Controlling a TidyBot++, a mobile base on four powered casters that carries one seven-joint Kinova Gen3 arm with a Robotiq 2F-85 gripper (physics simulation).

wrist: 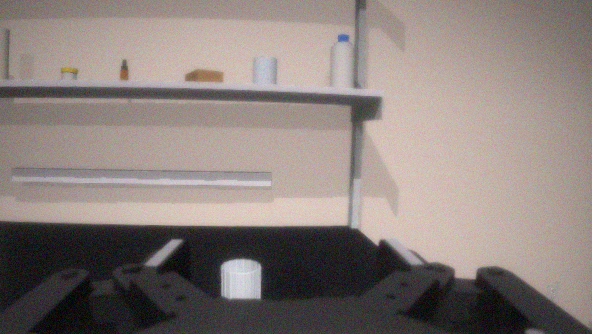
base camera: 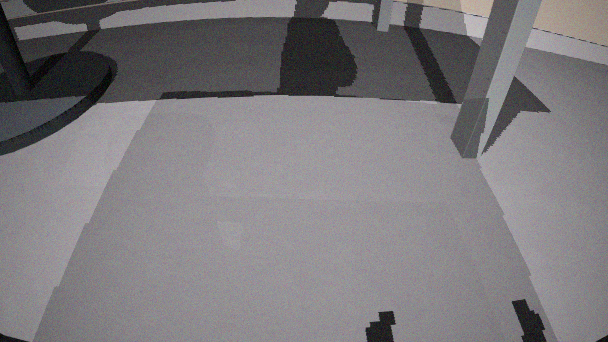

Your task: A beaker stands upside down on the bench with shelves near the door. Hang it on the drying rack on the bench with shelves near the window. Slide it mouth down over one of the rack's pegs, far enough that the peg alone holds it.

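Places are measured from the arm's base along level axes (x ahead, y left, z up), in centimetres.
Where they show: gripper, fingertip midpoint: (wrist: 284, 261).
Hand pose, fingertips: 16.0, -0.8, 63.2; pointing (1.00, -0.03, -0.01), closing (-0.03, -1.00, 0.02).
Each offset is from my fingertips to the top centre of the thing, as dx, dy, dz. "spot": to the spot under its first point. Level surfaces: height alone.
A pale, see-through beaker @(+45.1, +6.0, -17.6) (wrist: 241, 280) stands on the black bench top @(dz -26.6) (wrist: 300, 250) in the wrist view, low and a little left of the middle between the fingers. Its lower part is hidden behind the gripper's body. My gripper (wrist: 284, 261) is open with nothing between its fingers, and the beaker stands beyond it. The drying rack does not show in these views.
A shelf @(dz +17.2) (wrist: 300, 94) with bottles and jars runs above the bench, held by a metal post (wrist: 356, 150). A light bar (wrist: 150, 178) is on the wall below it. In the base view a bench leg @(spot: +37.7, -27.9, -91.5) (base camera: 480, 100) stands at right and a stool base @(+53.4, +68.6, -99.8) (base camera: 40, 120) at left.
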